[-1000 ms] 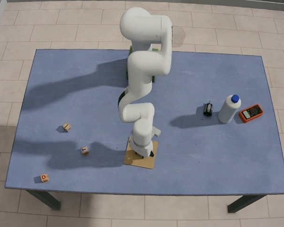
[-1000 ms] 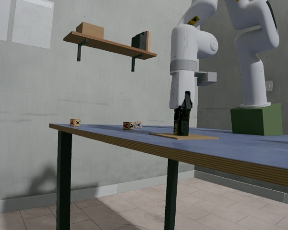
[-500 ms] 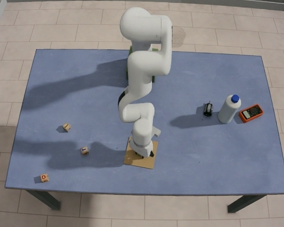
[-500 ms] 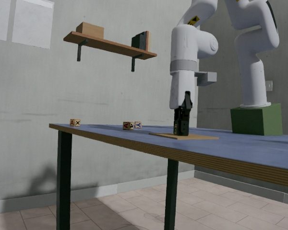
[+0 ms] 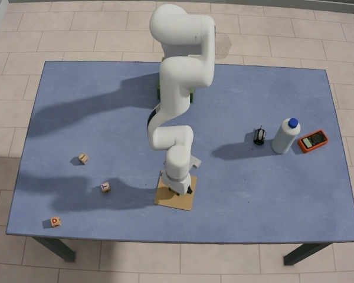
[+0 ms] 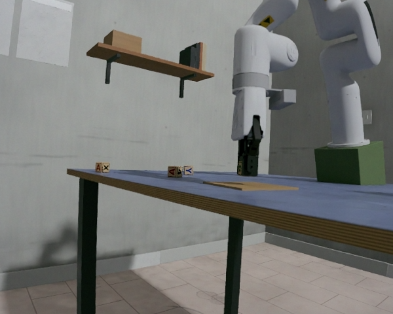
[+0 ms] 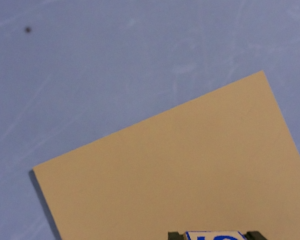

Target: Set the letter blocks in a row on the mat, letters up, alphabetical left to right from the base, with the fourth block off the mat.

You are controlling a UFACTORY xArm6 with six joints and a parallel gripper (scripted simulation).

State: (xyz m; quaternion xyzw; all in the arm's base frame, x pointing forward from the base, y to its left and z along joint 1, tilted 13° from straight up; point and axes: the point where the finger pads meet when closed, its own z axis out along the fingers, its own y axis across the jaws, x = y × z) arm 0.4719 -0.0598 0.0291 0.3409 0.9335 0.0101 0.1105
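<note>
Right now the tan mat is 4 cm below my hand and 1 cm behind it. From my hand the other things lie so: black object (38 cm to the left, 20 cm behind, 2 cm below); then wooden block (46 cm to the right, 8 cm ahead, 3 cm below); then orange multimeter (60 cm to the left, 15 cm behind, 3 cm below).
</note>
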